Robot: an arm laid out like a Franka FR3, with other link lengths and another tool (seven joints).
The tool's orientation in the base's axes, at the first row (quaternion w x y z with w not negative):
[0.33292, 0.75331, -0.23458, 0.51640]
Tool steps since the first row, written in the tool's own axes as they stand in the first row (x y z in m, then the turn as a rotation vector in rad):
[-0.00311, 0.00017, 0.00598, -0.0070, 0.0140, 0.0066]
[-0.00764, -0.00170, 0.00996, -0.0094, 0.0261, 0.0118]
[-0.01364, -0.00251, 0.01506, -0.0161, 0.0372, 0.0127]
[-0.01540, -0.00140, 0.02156, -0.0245, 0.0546, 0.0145]
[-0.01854, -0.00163, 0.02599, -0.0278, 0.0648, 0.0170]
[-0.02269, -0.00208, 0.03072, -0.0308, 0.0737, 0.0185]
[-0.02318, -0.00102, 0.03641, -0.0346, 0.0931, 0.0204]
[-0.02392, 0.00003, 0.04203, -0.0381, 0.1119, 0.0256]
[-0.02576, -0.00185, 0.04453, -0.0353, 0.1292, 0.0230]
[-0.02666, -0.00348, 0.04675, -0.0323, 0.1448, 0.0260]
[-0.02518, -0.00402, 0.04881, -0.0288, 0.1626, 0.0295]
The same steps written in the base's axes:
[0.00249, -0.00453, -0.00433, -0.0082, -0.0142, -0.0045]
[0.00465, -0.00620, -0.01002, -0.0142, -0.0261, -0.0049]
[0.00625, -0.00939, -0.01708, -0.0238, -0.0342, -0.0085]
[0.00889, -0.01495, -0.02003, -0.0378, -0.0470, -0.0123]
[0.01069, -0.01807, -0.02411, -0.0445, -0.0557, -0.0133]
[0.01246, -0.02124, -0.02926, -0.0509, -0.0627, -0.0142]
[0.01509, -0.02618, -0.03084, -0.0646, -0.0771, -0.0132]
[0.01758, -0.03105, -0.03264, -0.0757, -0.0935, -0.0128]
[0.01979, -0.03164, -0.03545, -0.0884, -0.1031, -0.0051]
[0.02199, -0.03219, -0.03726, -0.0963, -0.1158, 0.0010]
[0.02417, -0.03338, -0.03652, -0.1053, -0.1303, 0.0080]

